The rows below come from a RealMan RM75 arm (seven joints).
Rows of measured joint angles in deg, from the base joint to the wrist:
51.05 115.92 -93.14 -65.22 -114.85 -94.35 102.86
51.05 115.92 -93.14 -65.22 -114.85 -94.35 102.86
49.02 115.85 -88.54 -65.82 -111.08 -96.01 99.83
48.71 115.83 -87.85 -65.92 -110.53 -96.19 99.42
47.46 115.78 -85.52 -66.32 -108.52 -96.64 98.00
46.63 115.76 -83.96 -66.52 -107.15 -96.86 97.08
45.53 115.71 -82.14 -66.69 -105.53 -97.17 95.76
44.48 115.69 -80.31 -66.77 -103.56 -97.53 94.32
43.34 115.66 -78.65 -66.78 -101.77 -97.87 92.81
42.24 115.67 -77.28 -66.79 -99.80 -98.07 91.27
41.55 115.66 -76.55 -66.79 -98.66 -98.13 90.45
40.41 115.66 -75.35 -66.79 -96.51 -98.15 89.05
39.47 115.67 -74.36 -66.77 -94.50 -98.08 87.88
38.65 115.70 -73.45 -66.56 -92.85 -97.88 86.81
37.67 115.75 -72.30 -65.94 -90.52 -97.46 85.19
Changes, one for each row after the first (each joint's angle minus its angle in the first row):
0.00 0.00 0.00 0.00 0.00 0.00 0.00
-2.03 -0.07 4.60 -0.60 3.77 -1.66 -3.03
-2.34 -0.09 5.29 -0.70 4.32 -1.84 -3.44
-3.59 -0.14 7.62 -1.10 6.33 -2.29 -4.86
-4.42 -0.16 9.18 -1.30 7.70 -2.51 -5.78
-5.52 -0.21 11.00 -1.47 9.32 -2.82 -7.10
-6.57 -0.23 12.83 -1.55 11.29 -3.18 -8.54
-7.71 -0.26 14.49 -1.56 13.08 -3.52 -10.05
-8.81 -0.25 15.86 -1.57 15.05 -3.72 -11.59
-9.50 -0.26 16.59 -1.57 16.19 -3.78 -12.41
-10.64 -0.26 17.79 -1.57 18.34 -3.80 -13.81
-11.58 -0.25 18.78 -1.55 20.35 -3.73 -14.98
-12.40 -0.22 19.69 -1.34 22.00 -3.53 -16.05
-13.38 -0.17 20.84 -0.72 24.33 -3.11 -17.67

